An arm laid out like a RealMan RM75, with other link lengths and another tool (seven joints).
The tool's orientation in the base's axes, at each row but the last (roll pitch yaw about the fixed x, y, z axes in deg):
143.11, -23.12, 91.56
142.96, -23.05, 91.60
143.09, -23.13, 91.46
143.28, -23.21, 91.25
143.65, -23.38, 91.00
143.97, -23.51, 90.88
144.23, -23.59, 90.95
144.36, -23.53, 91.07
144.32, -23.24, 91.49
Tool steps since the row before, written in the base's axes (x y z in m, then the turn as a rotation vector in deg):
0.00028, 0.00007, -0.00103, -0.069, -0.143, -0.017
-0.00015, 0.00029, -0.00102, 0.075, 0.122, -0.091
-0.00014, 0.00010, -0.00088, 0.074, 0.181, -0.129
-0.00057, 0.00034, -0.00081, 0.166, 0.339, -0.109
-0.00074, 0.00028, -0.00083, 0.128, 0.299, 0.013
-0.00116, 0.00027, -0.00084, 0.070, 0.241, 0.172
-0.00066, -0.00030, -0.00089, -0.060, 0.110, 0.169
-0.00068, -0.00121, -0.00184, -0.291, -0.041, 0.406
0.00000, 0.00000, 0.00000, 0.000, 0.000, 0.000
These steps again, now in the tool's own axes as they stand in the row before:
-0.00035, -0.00036, 0.00095, -0.136, -0.034, -0.076
-0.00013, -0.00075, 0.00076, 0.075, -0.016, 0.152
-0.00025, -0.00062, 0.00060, 0.114, -0.051, 0.198
0.00000, -0.00098, 0.00037, 0.265, 0.000, 0.290
-0.00006, -0.00111, 0.00027, 0.278, 0.045, 0.164
-0.00007, -0.00146, 0.00004, 0.289, 0.096, -0.007
-0.00062, -0.00095, 0.00018, 0.169, 0.017, -0.124
-0.00183, -0.00128, 0.00057, 0.129, -0.012, -0.484
0.00000, 0.00000, 0.00000, 0.000, 0.000, 0.000

